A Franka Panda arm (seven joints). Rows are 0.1 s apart.
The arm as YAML. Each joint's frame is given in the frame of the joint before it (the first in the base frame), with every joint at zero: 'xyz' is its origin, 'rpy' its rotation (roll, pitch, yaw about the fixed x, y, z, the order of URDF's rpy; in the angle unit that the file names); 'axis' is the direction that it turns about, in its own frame. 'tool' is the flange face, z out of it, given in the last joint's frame.
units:
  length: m
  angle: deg
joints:
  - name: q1
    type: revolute
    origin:
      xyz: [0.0, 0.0, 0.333]
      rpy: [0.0, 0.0, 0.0]
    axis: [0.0, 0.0, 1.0]
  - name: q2
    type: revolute
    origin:
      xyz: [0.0, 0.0, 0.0]
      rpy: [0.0, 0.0, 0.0]
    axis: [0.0, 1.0, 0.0]
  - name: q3
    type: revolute
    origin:
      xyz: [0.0, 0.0, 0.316]
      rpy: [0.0, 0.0, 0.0]
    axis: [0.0, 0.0, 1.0]
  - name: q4
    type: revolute
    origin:
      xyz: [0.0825, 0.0, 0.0]
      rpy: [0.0, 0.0, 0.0]
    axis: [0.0, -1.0, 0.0]
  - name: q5
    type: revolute
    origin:
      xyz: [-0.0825, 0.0, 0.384]
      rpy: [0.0, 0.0, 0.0]
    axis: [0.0, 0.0, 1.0]
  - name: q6
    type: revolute
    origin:
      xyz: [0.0, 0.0, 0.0]
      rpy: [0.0, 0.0, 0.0]
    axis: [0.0, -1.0, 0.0]
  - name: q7
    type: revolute
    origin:
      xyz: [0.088, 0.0, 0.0]
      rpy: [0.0, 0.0, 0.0]
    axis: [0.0, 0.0, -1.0]
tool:
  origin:
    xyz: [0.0, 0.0, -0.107]
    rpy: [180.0, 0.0, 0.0]
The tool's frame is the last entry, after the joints.
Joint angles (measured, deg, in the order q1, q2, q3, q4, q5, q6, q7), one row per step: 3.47, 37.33, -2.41, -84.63, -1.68, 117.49, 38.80; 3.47, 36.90, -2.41, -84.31, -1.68, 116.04, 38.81; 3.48, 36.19, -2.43, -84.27, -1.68, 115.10, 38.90; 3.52, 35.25, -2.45, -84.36, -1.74, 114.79, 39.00; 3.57, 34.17, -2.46, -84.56, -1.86, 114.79, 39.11; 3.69, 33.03, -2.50, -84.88, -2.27, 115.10, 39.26; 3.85, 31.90, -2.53, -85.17, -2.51, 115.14, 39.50; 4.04, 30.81, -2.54, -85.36, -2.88, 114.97, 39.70; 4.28, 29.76, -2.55, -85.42, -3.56, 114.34, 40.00; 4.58, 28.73, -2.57, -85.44, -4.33, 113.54, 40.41; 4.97, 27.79, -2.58, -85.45, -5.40, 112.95, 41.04
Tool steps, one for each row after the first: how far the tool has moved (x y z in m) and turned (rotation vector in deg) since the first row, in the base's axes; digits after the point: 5 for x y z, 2 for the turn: -0.00120, -0.00010, 0.00581, -0.03, 0.70, -0.07; -0.00247, -0.00029, 0.01358, -0.04, 0.88, -0.22; -0.00302, -0.00011, 0.02398, -0.07, 0.34, -0.28; -0.00354, 0.00023, 0.03564, -0.13, -0.55, -0.30; -0.00410, 0.00082, 0.04752, -0.44, -1.69, -0.15; -0.00530, 0.00214, 0.05909, -0.61, -2.59, -0.15; -0.00672, 0.00386, 0.07063, -0.88, -3.34, -0.02; -0.00873, 0.00576, 0.08204, -1.46, -3.74, 0.17; -0.01112, 0.00811, 0.09325, -2.14, -4.01, 0.32; -0.01321, 0.01130, 0.10378, -3.09, -4.44, 0.47
